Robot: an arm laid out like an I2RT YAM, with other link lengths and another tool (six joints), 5 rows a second.
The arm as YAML. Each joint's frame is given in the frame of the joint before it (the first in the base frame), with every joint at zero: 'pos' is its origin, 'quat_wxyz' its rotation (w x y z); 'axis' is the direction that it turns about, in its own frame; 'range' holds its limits. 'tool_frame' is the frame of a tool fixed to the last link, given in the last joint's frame.
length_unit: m
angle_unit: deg
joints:
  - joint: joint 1
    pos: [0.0, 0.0, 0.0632]
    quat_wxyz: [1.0, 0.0, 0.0, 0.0]
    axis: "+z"
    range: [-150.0, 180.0]
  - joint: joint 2
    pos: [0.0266, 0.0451, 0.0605]
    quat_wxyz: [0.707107, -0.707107, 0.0, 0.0]
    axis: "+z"
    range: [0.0, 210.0]
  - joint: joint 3
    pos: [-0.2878, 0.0, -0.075]
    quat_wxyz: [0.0, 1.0, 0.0, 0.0]
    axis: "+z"
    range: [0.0, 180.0]
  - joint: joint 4
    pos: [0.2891, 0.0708, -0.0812]
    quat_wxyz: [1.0, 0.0, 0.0, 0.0]
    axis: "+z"
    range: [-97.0, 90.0]
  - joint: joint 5
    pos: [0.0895, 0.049, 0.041]
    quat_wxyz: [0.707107, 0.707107, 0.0, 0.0]
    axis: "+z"
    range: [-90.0, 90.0]
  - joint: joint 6
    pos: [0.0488, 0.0, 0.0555]
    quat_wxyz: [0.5, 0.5, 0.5, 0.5]
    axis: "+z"
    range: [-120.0, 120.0]
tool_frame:
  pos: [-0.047, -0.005, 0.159]
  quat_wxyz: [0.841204, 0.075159, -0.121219, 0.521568]
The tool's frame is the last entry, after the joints.
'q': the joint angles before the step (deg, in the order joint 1, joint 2, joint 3, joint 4, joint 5, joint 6). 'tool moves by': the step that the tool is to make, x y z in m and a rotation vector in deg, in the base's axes. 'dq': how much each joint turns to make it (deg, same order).
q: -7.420 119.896 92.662 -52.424 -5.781 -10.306
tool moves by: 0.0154 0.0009 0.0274 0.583 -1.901 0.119
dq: -0.005 0.287 5.317 -3.215 -0.832 0.039
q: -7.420 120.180 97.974 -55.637 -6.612 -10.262
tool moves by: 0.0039 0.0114 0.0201 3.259 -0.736 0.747
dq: -0.002 -0.001 2.979 -2.675 -3.410 -0.023
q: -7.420 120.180 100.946 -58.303 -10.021 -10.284
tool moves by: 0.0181 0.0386 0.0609 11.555 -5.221 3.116
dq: -0.002 -0.007 6.790 -3.104 -12.525 -0.023
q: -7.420 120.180 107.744 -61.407 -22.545 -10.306
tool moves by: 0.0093 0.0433 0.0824 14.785 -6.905 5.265
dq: 0.004 0.004 7.130 -2.163 -16.413 -0.017
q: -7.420 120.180 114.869 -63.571 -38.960 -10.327
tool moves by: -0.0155 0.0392 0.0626 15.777 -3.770 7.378
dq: 0.549 -0.018 1.703 -0.318 -17.506 -0.520
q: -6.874 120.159 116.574 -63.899 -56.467 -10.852
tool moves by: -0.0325 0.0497 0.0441 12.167 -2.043 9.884
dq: 3.913 0.010 0.017 -0.858 -13.639 -2.054
